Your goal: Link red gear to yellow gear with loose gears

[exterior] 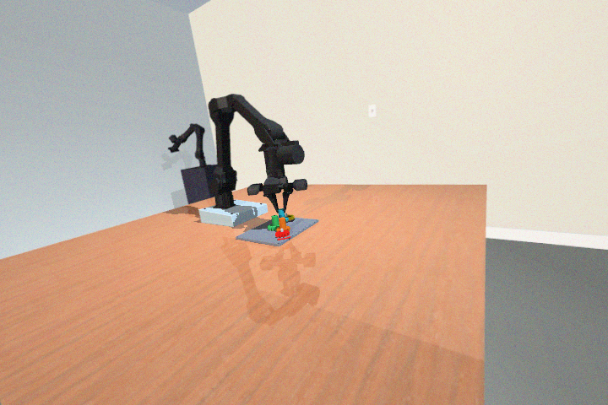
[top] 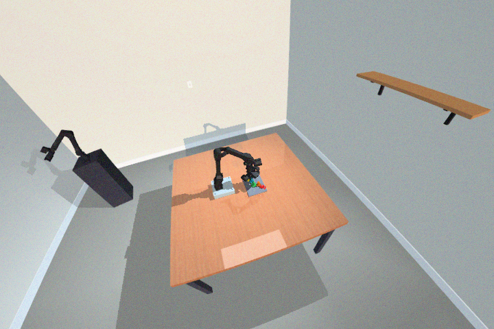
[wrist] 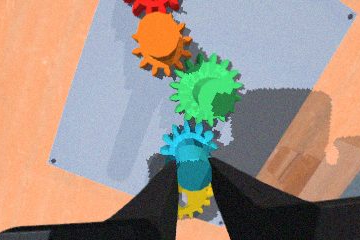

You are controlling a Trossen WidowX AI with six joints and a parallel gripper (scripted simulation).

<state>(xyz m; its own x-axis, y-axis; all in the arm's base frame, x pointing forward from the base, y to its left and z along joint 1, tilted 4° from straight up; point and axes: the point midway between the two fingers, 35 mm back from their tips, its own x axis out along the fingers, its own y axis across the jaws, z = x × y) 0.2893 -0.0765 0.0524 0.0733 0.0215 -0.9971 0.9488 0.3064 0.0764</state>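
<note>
The teal gear is 10 mm below my gripper tip. Also, from my gripper tip: yellow gear: 10 mm behind, 40 mm to the left, 30 mm below; then orange gear: 40 mm ahead, 70 mm to the right, 20 mm below; then green gear: 40 mm to the right, 20 mm below.
</note>
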